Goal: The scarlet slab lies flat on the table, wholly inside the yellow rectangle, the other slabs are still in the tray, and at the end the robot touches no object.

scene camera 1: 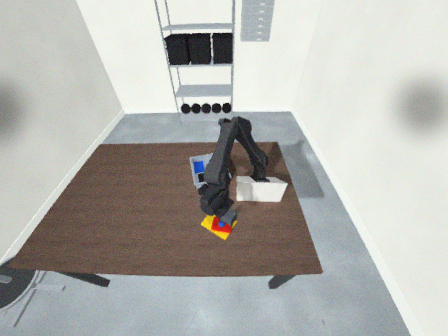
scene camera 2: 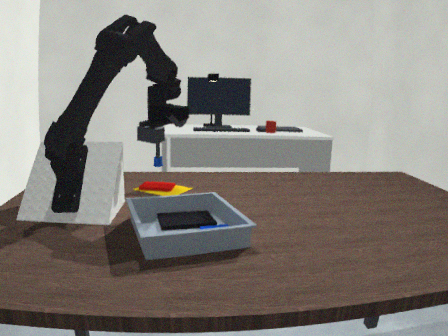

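The scarlet slab lies flat on the yellow rectangle, close to one edge; I cannot tell whether it is wholly inside, as my wrist hides part of that side in scene camera 1. My suction cup, a small blue tip, hangs above the slab with a visible gap in scene camera 2 and carries nothing. The grey tray holds a blue slab and a black slab. My arm hides part of the tray in scene camera 1.
A white wedge-shaped block stands at my arm's base on the brown table. A white desk with a monitor and a red cube stands beyond the table.
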